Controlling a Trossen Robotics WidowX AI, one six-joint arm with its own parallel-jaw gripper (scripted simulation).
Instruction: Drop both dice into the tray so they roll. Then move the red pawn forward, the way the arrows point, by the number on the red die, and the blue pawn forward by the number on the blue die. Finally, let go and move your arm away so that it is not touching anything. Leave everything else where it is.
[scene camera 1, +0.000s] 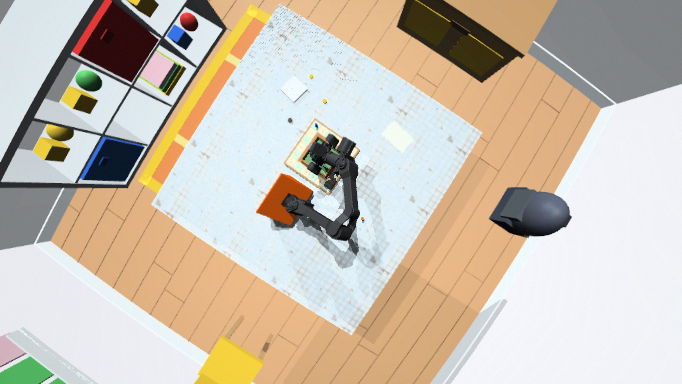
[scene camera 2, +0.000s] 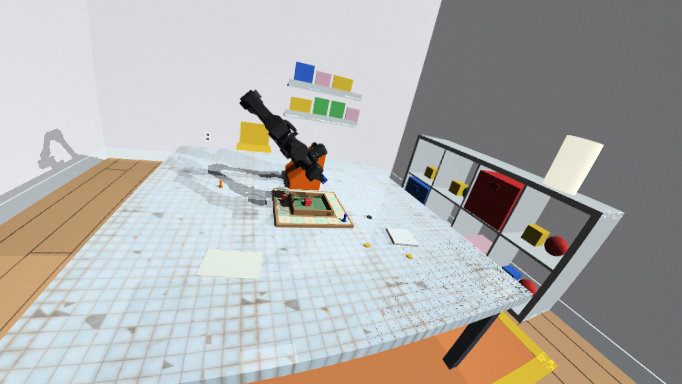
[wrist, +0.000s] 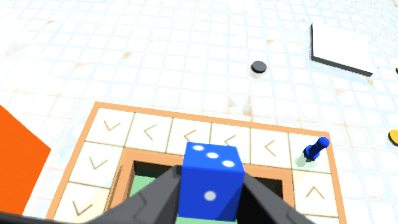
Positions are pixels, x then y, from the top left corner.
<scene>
My gripper (wrist: 209, 176) holds a blue die (wrist: 212, 175).
</scene>
